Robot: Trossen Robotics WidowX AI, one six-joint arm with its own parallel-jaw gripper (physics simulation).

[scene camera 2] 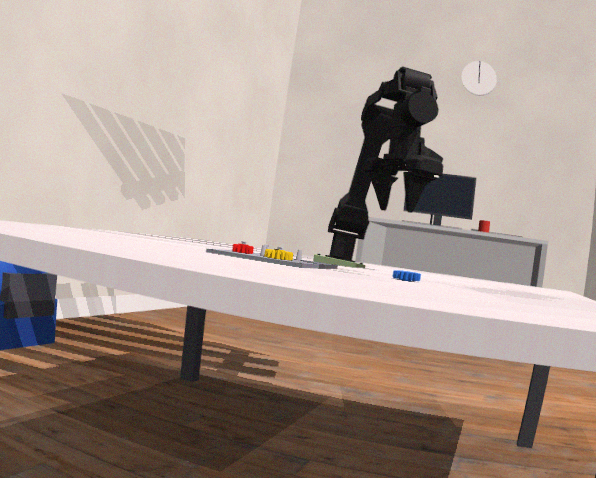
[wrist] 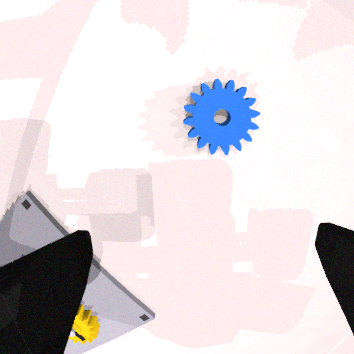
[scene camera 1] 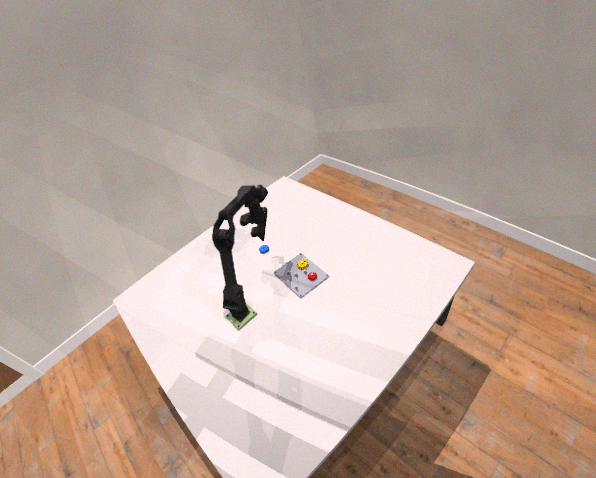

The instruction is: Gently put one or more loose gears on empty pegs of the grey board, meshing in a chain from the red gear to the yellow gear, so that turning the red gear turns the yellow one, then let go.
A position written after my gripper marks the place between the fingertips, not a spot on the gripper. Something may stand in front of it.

My gripper (scene camera 2: 396, 211) is open and holds nothing. Also in view: a blue gear (wrist: 235, 126). I also see a grey board (scene camera 1: 304, 285).
My gripper shows as well in the wrist view (wrist: 207, 240). The grey board also shows in scene camera 2 (scene camera 2: 255, 256) and in the wrist view (wrist: 118, 311).
